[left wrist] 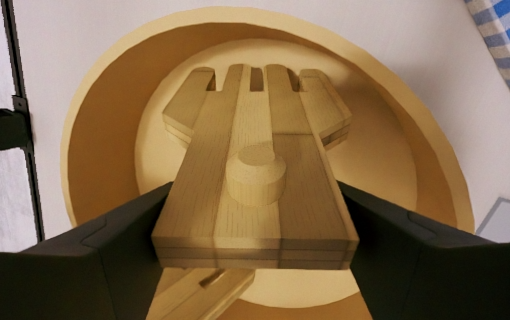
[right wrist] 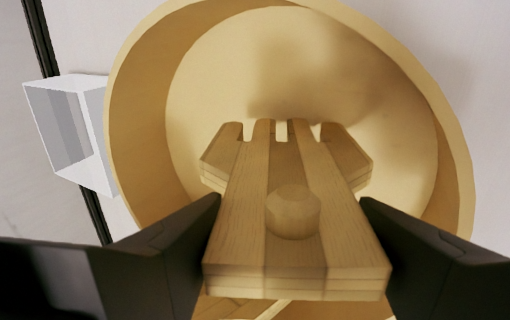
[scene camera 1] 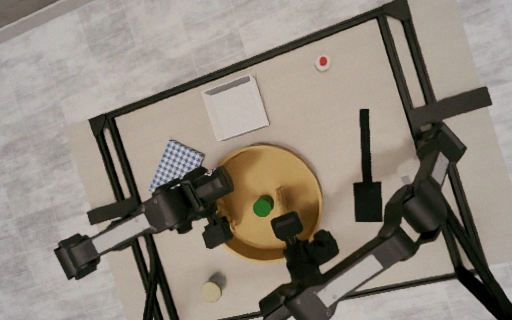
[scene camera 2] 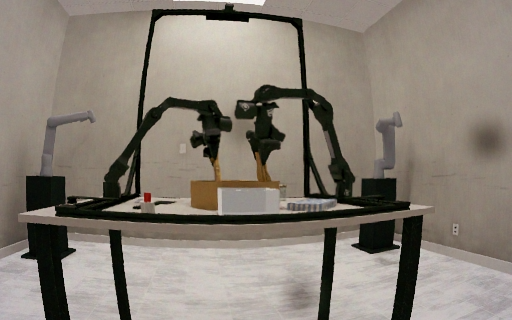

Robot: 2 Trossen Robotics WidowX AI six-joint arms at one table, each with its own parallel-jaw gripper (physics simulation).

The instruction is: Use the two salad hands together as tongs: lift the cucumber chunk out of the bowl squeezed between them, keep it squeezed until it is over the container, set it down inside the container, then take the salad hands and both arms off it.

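Places are measured from the left arm's base along level axes (x ahead, y left, z up), in centimetres.
Pixels of known places: left gripper, fingertip midpoint: (left wrist: 254, 190) (scene camera 1: 221, 209) (scene camera 2: 259, 162); right gripper, fingertip midpoint: (right wrist: 289, 204) (scene camera 2: 214, 163); left arm's base, link origin: (scene camera 2: 344, 197); right arm's base, link origin: (scene camera 1: 432, 141) (scene camera 2: 111, 198).
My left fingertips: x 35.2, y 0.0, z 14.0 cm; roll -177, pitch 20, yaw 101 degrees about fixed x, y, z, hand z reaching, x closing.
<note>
Ahead of a thing's pixels: the offset from my left fingertips to its top centre.
The green cucumber chunk {dx +8.2, dy -4.2, dz -9.0 cm} (scene camera 1: 263, 206) is in the tan bowl {dx +8.9, dy -2.9, dz -6.6 cm} (scene camera 1: 250, 167) (scene camera 2: 202, 196) (left wrist: 82, 130) (right wrist: 125, 130), between the two wooden salad hands in scene camera 1, closer to the right one. It does not show in the wrist views. My left gripper (scene camera 2: 262, 150) (left wrist: 254, 190) is shut on the left salad hand (scene camera 2: 263, 168) (left wrist: 252, 115), tines down into the bowl. My right gripper (scene camera 2: 214, 154) (right wrist: 289, 204) is shut on the right salad hand {dx +15.5, dy -7.2, dz +4.6 cm} (scene camera 1: 280, 199) (scene camera 2: 217, 170) (right wrist: 285, 165), also tines down. Contact with the cucumber cannot be told. The white container {dx +9.1, dy +24.9, dz -8.3 cm} (scene camera 1: 237, 111) (scene camera 2: 248, 201) stands beyond the bowl.
A blue checkered cloth {dx -16.0, dy +12.7, dz -13.4 cm} (scene camera 1: 176, 162) (scene camera 2: 310, 204) lies beside the bowl. A black spatula {dx +39.1, dy -1.7, dz -15.1 cm} (scene camera 1: 368, 201) lies at the right in scene camera 1, a red-topped shaker {dx +35.9, dy +29.0, dz -9.5 cm} (scene camera 1: 323, 62) (scene camera 2: 147, 201) stands at the back, and a pale-topped jar {dx -14.4, dy -24.2, dz -8.8 cm} (scene camera 1: 211, 291) is at the front.
</note>
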